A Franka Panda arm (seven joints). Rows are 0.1 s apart.
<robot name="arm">
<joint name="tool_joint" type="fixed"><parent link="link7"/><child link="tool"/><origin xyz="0 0 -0.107" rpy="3.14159 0 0"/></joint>
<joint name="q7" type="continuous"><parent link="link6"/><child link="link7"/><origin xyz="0.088 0 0"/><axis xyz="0 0 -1"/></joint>
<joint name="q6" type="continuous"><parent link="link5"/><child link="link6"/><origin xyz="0 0 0"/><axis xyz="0 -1 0"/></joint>
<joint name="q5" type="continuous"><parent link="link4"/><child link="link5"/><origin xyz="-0.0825 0 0.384"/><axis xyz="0 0 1"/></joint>
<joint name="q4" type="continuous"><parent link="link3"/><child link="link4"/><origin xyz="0.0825 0 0"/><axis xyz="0 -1 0"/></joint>
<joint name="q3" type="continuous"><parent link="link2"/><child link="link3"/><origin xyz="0 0 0.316"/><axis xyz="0 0 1"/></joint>
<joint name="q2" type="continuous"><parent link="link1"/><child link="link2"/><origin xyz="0 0 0"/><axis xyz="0 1 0"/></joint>
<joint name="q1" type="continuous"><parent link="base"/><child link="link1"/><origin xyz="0 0 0.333"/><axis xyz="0 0 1"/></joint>
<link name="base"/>
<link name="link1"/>
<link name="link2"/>
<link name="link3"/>
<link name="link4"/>
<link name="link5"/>
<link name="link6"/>
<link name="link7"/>
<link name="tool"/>
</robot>
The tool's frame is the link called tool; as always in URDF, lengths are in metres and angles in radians. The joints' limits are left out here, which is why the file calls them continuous.
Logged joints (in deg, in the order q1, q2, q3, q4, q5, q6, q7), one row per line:
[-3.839, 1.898, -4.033, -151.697, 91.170, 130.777, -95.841]
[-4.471, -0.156, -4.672, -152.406, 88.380, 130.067, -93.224]
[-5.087, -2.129, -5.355, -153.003, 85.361, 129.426, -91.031]
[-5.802, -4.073, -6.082, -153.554, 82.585, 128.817, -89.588]
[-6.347, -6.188, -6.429, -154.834, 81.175, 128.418, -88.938]
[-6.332, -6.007, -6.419, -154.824, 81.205, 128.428, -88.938]
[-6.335, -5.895, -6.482, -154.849, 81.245, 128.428, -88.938]
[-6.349, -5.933, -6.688, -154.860, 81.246, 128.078, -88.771]
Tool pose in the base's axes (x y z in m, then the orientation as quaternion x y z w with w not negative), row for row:
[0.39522, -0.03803, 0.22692, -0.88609, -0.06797, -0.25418, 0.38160]
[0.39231, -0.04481, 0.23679, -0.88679, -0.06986, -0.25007, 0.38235]
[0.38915, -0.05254, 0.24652, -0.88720, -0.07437, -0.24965, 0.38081]
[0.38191, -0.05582, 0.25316, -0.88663, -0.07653, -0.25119, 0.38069]
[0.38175, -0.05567, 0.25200, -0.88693, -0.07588, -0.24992, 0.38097]
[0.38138, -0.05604, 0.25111, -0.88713, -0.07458, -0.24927, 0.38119]
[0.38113, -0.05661, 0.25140, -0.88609, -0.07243, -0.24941, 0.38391]
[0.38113, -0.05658, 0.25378, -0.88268, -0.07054, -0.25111, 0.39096]
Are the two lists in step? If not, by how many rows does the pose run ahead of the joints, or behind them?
The pose runs 1 row ahead of the joints: the pose in row i belongs to the joints in row i + 1.
